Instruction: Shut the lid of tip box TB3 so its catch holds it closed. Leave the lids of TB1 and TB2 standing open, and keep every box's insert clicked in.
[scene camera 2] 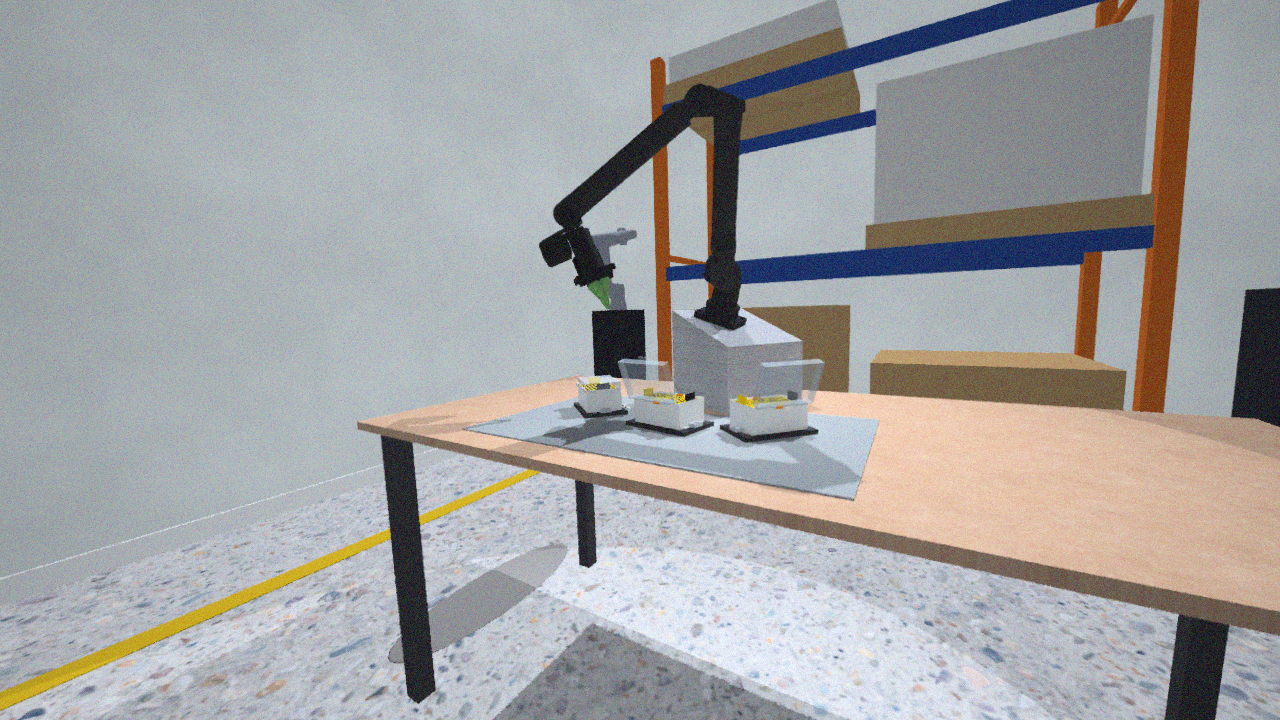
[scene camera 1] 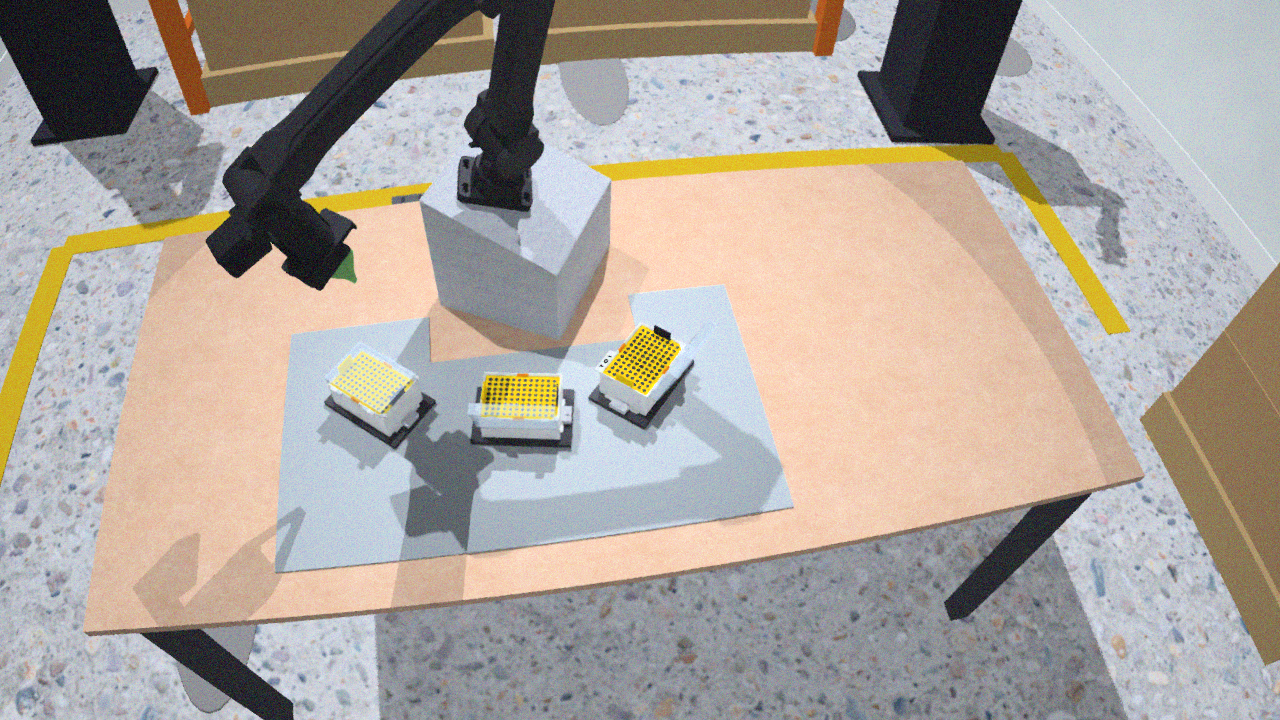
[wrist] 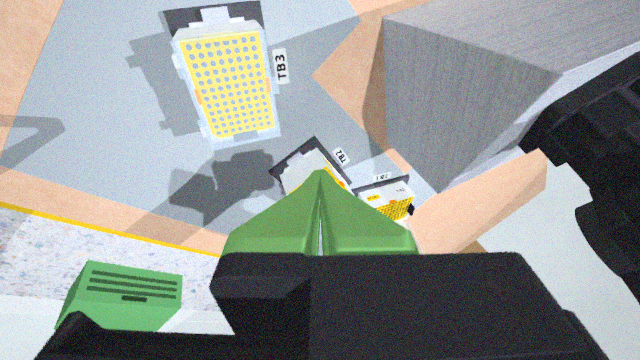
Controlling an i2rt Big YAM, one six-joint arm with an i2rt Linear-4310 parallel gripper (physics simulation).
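Pixels of known places: gripper, fingertip midpoint: (scene camera 2: 608, 309) (scene camera 1: 353, 280) (wrist: 320, 179); arm's base at its link origin: (scene camera 2: 719, 320) (scene camera 1: 493, 186) (wrist: 566, 107).
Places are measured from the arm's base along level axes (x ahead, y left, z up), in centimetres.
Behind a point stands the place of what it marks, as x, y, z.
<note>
TB3 (scene camera 1: 374, 391) @[29.3, -19.5, -13.5] (scene camera 2: 597, 396) @[31.0, -16.7, -16.8] (wrist: 229, 85) @[25.6, -21.8, -13.6] is the left white box in scene camera 1. Its clear lid lies down over the yellow insert; whether the catch is engaged is too small to tell. TB2 (scene camera 1: 521, 424) @[37.7, 3.0, -12.1] (scene camera 2: 666, 412) @[35.0, 5.1, -17.4] is in the middle and TB1 (scene camera 1: 626, 394) @[30.0, 19.0, -17.4] (scene camera 2: 768, 418) @[29.4, 24.0, -17.6] at the right. Their clear lids stand up in scene camera 2: TB2's lid (scene camera 2: 644, 377) @[38.4, 2.4, -10.0] and TB1's lid (scene camera 2: 794, 379) @[29.3, 28.7, -9.9]. The yellow inserts look seated, but their clips cannot be made out. My gripper (scene camera 1: 352, 277) @[22.3, -19.6, 3.7] (scene camera 2: 608, 304) @[22.3, -19.6, 3.7] (wrist: 320, 179) @[22.3, -19.6, 3.7] is shut and empty, high above and apart from the boxes.
The boxes' dark bases rest on a grey-blue mat (scene camera 1: 626, 474) @[41.8, 17.9, -21.3] on the wooden table (scene camera 1: 895, 358) @[23.4, 66.6, -21.6]. The grey arm pedestal (scene camera 1: 496, 259) @[10.9, 0.1, -5.7] (scene camera 2: 742, 367) @[11.3, 11.2, -10.8] (wrist: 465, 100) @[8.0, -6.3, -4.7] stands behind them. A rack (scene camera 2: 1168, 179) is behind the table. A green slotted object (wrist: 132, 287) shows low in the wrist view.
</note>
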